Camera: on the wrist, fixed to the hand. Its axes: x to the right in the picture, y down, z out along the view.
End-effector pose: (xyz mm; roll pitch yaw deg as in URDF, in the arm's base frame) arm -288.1 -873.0 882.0 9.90 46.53 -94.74
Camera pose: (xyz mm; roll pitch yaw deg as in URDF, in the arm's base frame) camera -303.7 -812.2 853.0 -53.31 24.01 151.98
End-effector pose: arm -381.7 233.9 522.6 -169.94 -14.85 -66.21
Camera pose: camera -377.2 274.3 578.5 161.51 -32.56 30.20
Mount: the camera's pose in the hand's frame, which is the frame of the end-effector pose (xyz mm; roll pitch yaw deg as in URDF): -19.7 -31.1 -58.5 -1.42 22.93 -87.08
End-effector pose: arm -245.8 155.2 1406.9 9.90 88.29 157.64
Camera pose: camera -179.2 150.1 1424.7 -91.12 3.62 34.86
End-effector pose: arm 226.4 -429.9 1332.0 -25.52 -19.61 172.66
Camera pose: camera 238.5 -377.7 1288.3 16.94 -3.32 84.34
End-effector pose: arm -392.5 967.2 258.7 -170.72 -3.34 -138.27
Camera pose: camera -360.9 966.9 320.2 175.19 -32.32 -49.34
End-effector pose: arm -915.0 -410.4 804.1 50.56 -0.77 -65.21
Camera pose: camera -899.8 -382.6 742.7 9.07 73.16 -143.30
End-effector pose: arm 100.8 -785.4 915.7 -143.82 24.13 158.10
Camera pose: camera 96.1 -773.4 983.6 -139.00 -49.76 -149.41
